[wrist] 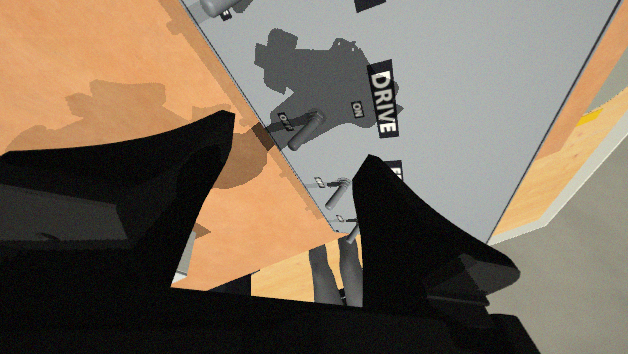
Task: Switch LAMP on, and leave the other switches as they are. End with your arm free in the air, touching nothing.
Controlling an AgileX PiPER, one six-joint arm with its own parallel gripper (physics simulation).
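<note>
There is a grey switch panel point(458, 106) in my sight, and along with the panel I see my own gripper point(301, 151).
</note>
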